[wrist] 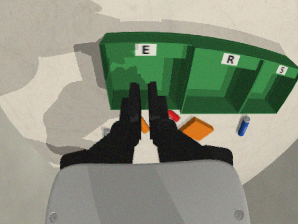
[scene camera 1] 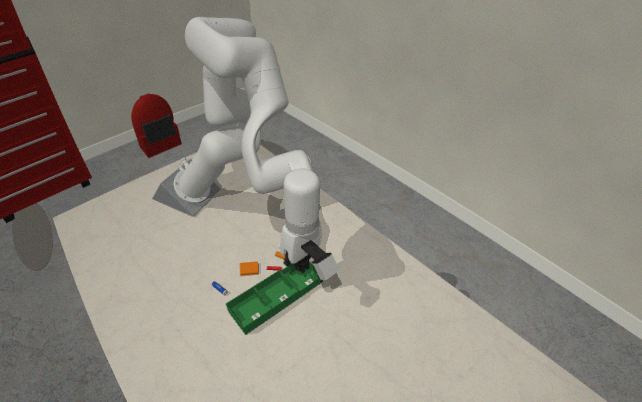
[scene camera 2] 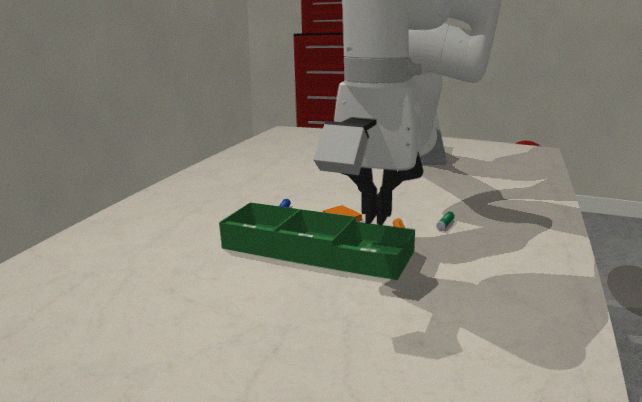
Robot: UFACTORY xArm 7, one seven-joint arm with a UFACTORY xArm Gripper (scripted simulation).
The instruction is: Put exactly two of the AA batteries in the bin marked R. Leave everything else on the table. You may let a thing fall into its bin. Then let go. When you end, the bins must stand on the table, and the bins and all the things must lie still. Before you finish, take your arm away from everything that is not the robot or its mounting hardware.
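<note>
My gripper (scene camera 2: pixel 376 220) is visible here, and you'd also find it in the wrist view (wrist: pixel 144 94) and in scene camera 1 (scene camera 1: pixel 302 268). There's a green three-part bin tray (scene camera 2: pixel 327 240) as well, and I can see that tray in scene camera 1 (scene camera 1: pixel 281 289) and the wrist view (wrist: pixel 218 85) too.
</note>
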